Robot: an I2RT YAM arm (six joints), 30 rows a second.
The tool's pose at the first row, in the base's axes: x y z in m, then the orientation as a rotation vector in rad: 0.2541 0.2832 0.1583 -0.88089 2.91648 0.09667
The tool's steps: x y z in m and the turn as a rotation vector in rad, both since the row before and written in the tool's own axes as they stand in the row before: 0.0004 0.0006 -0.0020 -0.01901 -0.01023 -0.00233; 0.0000 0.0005 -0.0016 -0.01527 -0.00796 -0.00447; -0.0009 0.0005 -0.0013 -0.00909 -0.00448 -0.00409; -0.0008 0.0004 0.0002 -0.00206 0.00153 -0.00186; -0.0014 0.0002 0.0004 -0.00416 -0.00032 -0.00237; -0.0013 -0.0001 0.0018 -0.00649 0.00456 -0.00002; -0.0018 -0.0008 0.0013 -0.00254 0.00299 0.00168; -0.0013 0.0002 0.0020 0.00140 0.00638 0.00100; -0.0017 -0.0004 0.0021 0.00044 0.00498 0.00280; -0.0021 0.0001 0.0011 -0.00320 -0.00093 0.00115; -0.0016 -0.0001 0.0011 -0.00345 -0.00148 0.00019
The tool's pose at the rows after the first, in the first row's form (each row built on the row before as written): 0.2533 0.2833 0.1603 -0.88392 2.90977 0.12855; 0.2529 0.2835 0.1619 -0.89010 2.90314 0.15379; 0.2533 0.2842 0.1633 -0.89588 2.89863 0.16857; 0.2537 0.2850 0.1632 -0.89940 2.89947 0.17083; 0.2548 0.2860 0.1630 -0.90334 2.89871 0.17686; 0.2560 0.2869 0.1614 -0.90599 2.90399 0.18456; 0.2580 0.2874 0.1603 -0.90503 2.90801 0.18722; 0.2591 0.2886 0.1585 -0.90566 2.91411 0.18268; 0.2608 0.2895 0.1566 -0.90333 2.92000 0.18023; 0.2625 0.2909 0.1558 -0.90180 2.92028 0.18540; 0.2639 0.2919 0.1549 -0.90149 2.91961 0.19109
